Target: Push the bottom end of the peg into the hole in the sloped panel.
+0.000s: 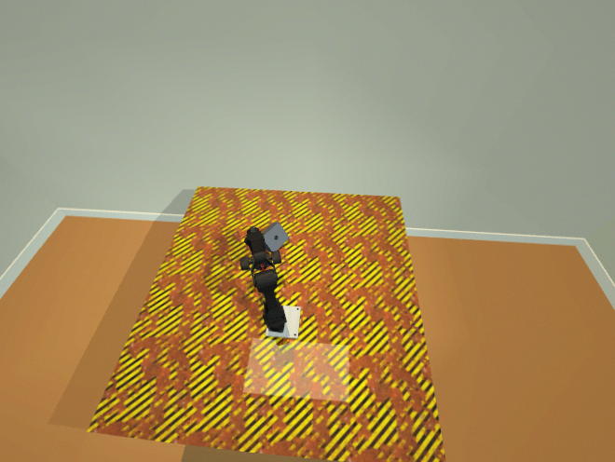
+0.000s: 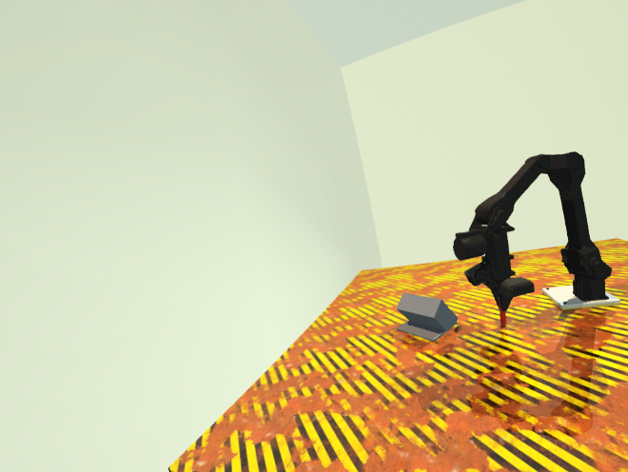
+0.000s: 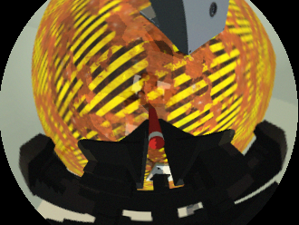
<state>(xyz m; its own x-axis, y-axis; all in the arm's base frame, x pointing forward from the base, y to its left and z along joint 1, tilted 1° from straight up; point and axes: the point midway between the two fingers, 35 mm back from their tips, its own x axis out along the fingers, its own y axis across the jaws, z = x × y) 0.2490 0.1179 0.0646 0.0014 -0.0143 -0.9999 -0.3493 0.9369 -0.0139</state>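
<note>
Right now the grey sloped panel is 200 mm ahead of my gripper tip and 10 mm to the right of it. Also, from my gripper tip: red peg 20 mm above.
</note>
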